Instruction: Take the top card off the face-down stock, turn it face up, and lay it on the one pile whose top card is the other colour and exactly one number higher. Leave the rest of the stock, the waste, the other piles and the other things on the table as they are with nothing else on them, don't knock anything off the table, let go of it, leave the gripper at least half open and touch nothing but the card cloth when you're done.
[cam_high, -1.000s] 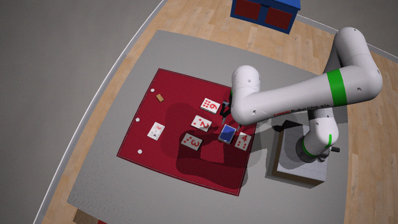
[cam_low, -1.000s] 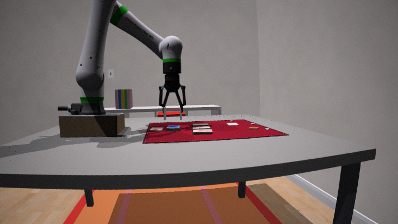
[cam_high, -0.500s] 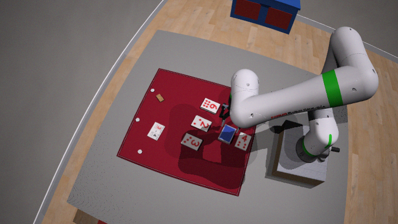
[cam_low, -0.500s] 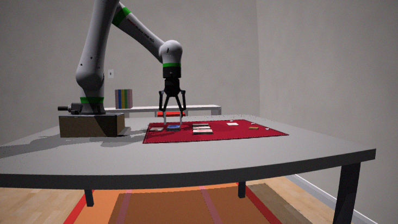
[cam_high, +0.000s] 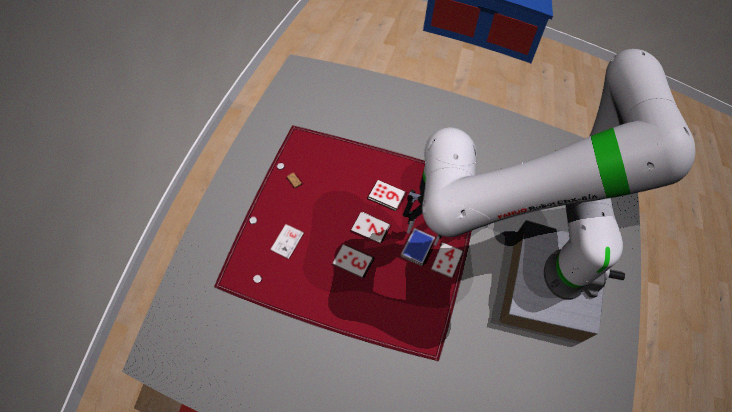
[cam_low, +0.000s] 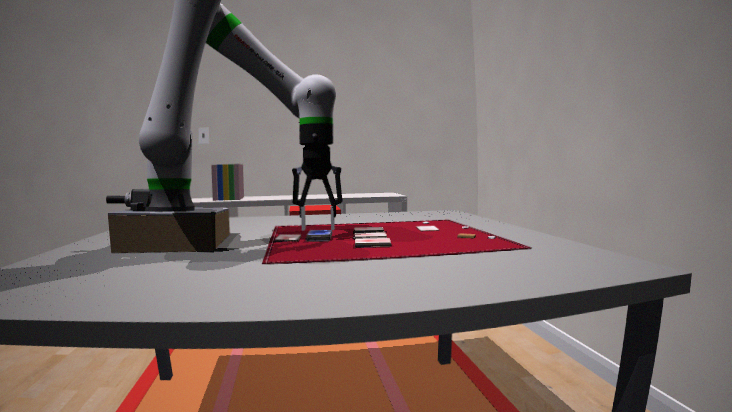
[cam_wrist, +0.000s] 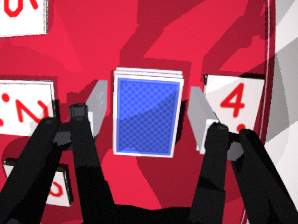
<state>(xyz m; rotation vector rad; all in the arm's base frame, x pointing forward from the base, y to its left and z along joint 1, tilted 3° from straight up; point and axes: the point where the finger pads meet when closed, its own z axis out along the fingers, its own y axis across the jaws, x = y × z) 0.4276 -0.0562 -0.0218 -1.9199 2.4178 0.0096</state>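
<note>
Now: the black 5 card 1 cm ahead of my hand, 3 cm to the left of it and 4 cm below it. Also, from my hand: red card cloth (18 cm ahead, 2 cm to the left, 7 cm below); then brown block (40 cm ahead, 10 cm to the right, 5 cm below).
</note>
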